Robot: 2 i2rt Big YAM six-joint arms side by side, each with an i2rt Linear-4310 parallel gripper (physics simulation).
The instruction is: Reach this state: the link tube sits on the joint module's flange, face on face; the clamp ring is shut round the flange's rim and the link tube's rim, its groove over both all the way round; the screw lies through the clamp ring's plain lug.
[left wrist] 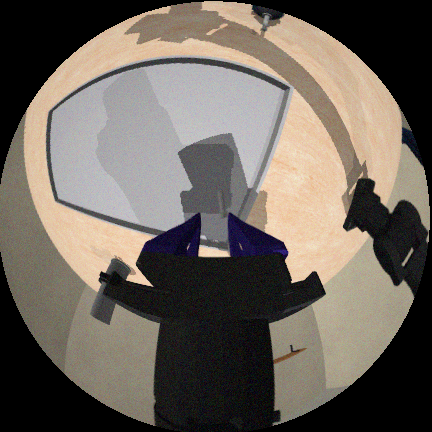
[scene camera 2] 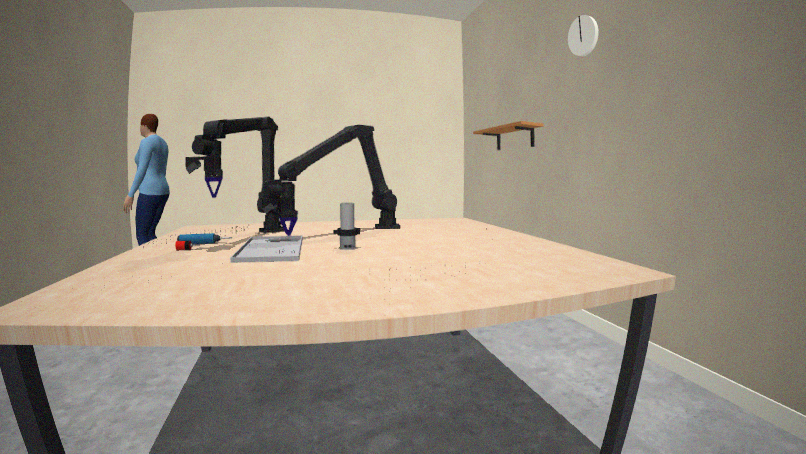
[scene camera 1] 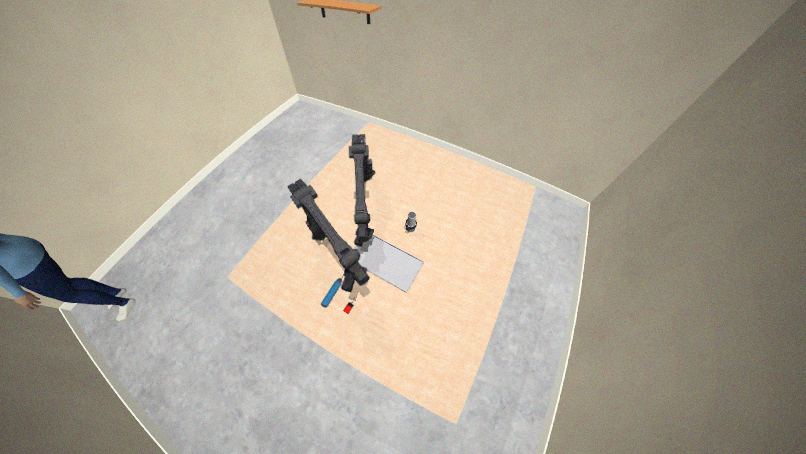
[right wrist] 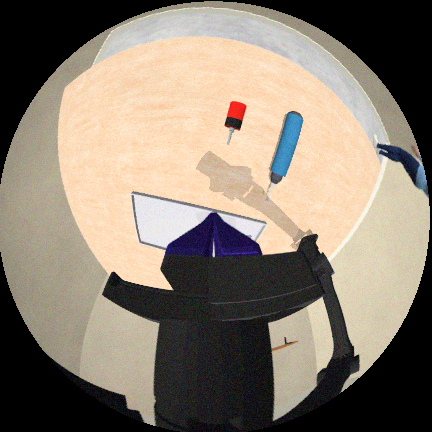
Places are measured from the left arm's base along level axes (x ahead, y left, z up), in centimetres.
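Pixels of known places: left gripper, fingertip midpoint: (left wrist: 213,217) (scene camera 2: 288,235); right gripper, fingertip midpoint: (scene camera 2: 214,197) (right wrist: 213,216); left arm's base, origin of the base link: (scene camera 2: 387,227) (scene camera 1: 366,174); right arm's base, origin of the base link: (left wrist: 358,202) (scene camera 2: 272,231) (scene camera 1: 320,232) (right wrist: 305,244).
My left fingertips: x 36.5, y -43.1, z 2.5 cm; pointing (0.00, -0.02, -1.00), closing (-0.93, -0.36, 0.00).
Note:
For each thing: its top centre in the pictures, then the offset to it from my left fingertips. "*": a spot on its surface instead.
- grey link tube, middle of its top: (left wrist: 98,319) (scene camera 2: 347,203) (scene camera 1: 412,214) dx +16.9, dy +24.7, dz +13.6 cm
- joint module, middle of its top: (left wrist: 111,285) (scene camera 2: 347,230) dx +16.9, dy +24.7, dz +3.9 cm
- black clamp ring, surface spot: (scene camera 2: 346,231) * dx +20.5, dy +24.4, dz +4.1 cm
- grey screw, middle of its top: (left wrist: 221,206) dx -0.5, dy -1.0, dz -1.0 cm
- tray, middle of its top: (left wrist: 90,151) (right wrist: 192,236) (scene camera 2: 271,244) (scene camera 1: 385,259) dx +17.7, dy -3.3, dz -0.9 cm
- black driver, middle of its top: (right wrist: 233,122) (scene camera 2: 187,240) (scene camera 1: 349,304) dx +18.8, dy -36.7, dz +1.0 cm
- blue driver, middle of its top: (right wrist: 287,158) (scene camera 2: 204,233) (scene camera 1: 333,287) dx +5.4, dy -35.2, dz +1.7 cm
The grey link tube (scene camera 1: 411,216) (scene camera 2: 346,214) (left wrist: 103,307) stands upright on the joint module (scene camera 2: 347,241). The black clamp ring (scene camera 2: 346,231) is around them where they meet; its lugs, groove and whether it is fully shut are too small to tell. A grey screw (left wrist: 223,204) lies in the tray (left wrist: 75,150) (scene camera 2: 265,259) near its corner, just beyond my left fingertips in the left wrist view. My left gripper (left wrist: 213,217) (scene camera 2: 288,233) is low over the tray, partly open, a narrow gap between its tips and nothing held. My right gripper (right wrist: 213,216) (scene camera 2: 213,195) is shut and empty, high above the table.
A red and black driver (scene camera 1: 348,308) (scene camera 2: 183,245) (right wrist: 236,112) and a blue driver (scene camera 1: 331,293) (scene camera 2: 197,238) (right wrist: 287,145) lie beside each other on the table, apart from the tray. A person (scene camera 1: 33,259) (scene camera 2: 151,163) stands beyond the table.

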